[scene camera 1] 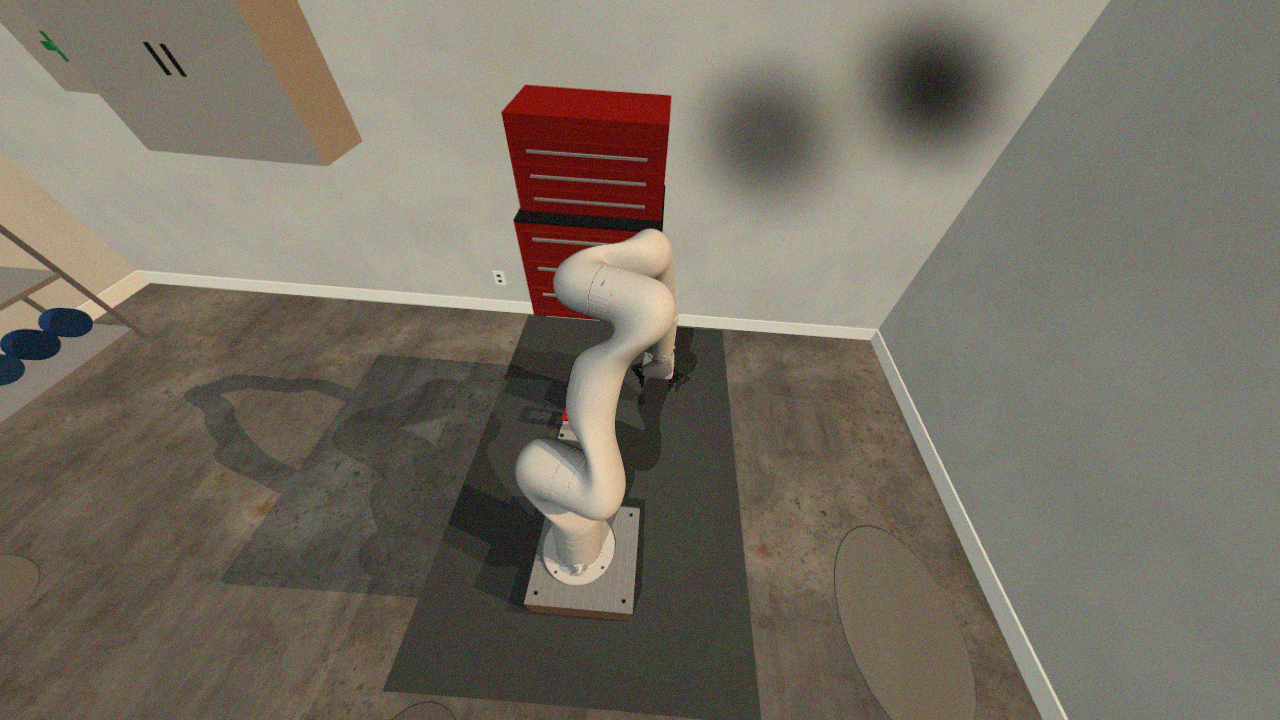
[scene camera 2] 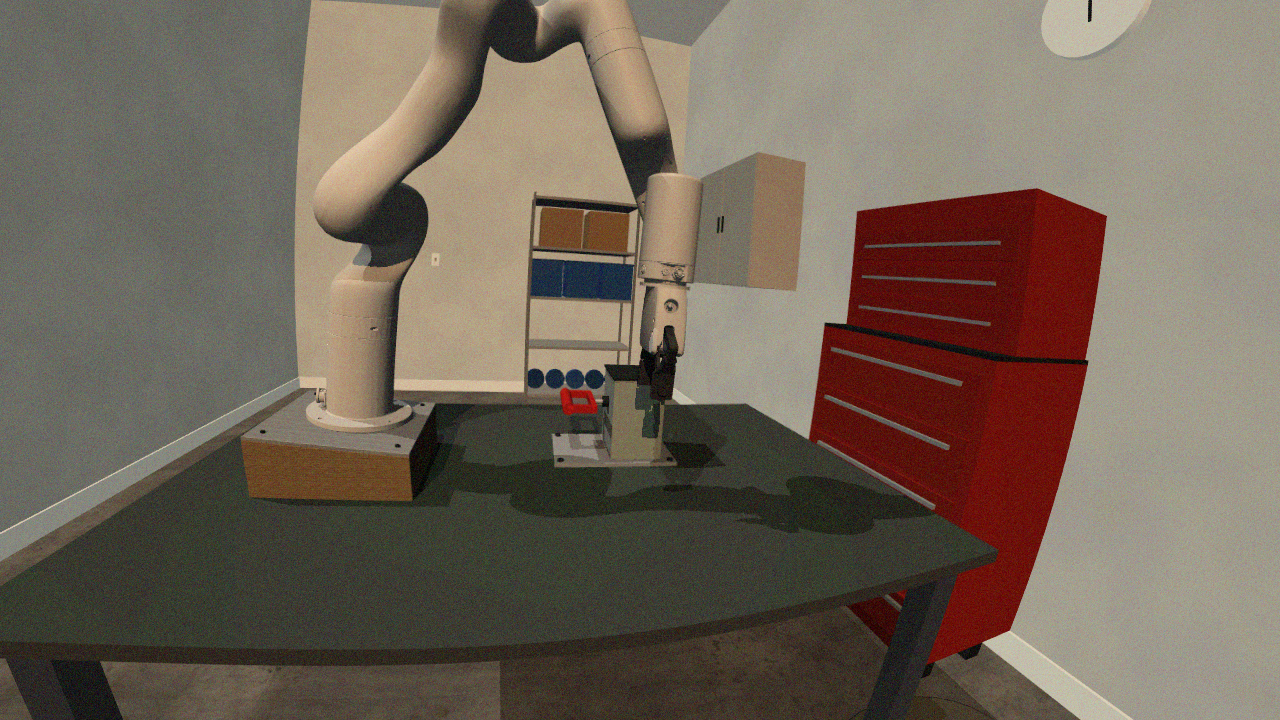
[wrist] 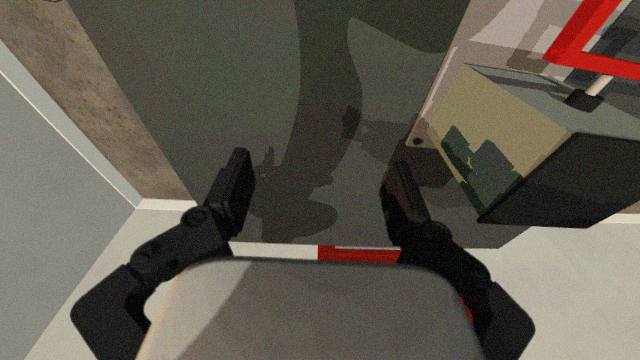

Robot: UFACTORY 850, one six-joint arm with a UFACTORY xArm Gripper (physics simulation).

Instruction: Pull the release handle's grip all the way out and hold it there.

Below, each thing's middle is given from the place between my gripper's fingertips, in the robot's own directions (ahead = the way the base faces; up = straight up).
Labels:
Right now my hand is 3 cm short of the pale base plate (scene camera 2: 569, 450), 23 cm to the right of it and 18 cm above it.

